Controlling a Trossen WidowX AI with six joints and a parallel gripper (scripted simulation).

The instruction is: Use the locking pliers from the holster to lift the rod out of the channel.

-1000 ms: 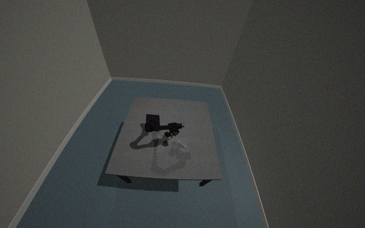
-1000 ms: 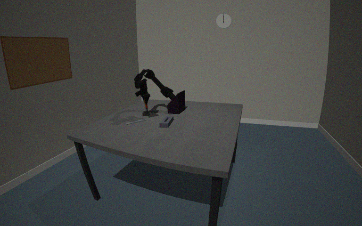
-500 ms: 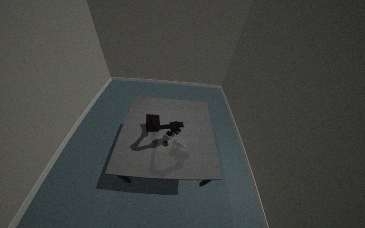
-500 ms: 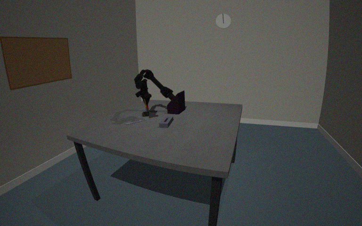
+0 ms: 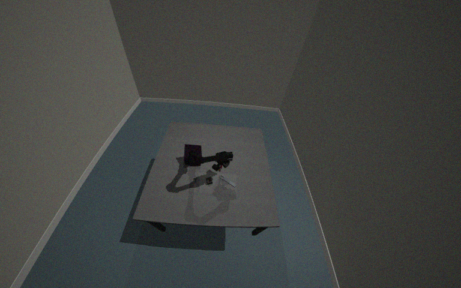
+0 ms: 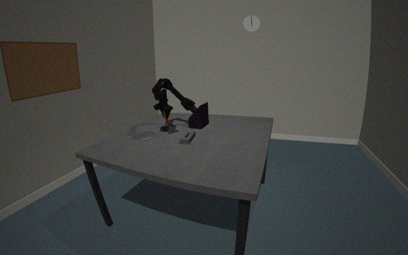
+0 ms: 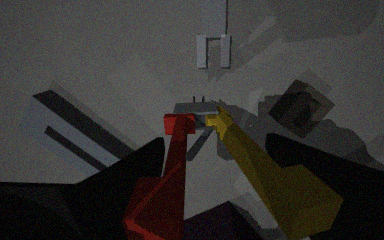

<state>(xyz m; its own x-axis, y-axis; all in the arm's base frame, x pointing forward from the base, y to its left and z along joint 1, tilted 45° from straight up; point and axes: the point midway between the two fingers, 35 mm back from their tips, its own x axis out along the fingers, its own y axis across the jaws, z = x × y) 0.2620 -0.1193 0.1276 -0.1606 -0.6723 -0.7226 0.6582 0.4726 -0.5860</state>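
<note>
My gripper tip is now 8 cm short of the channel block, 20 cm to the right of it and 12 cm above it. The rest, counted from my gripper tip: yellow handle (1 cm behind, 1 cm to the right); then holster block (11 cm behind, 8 cm to the right, 13 cm below).
</note>
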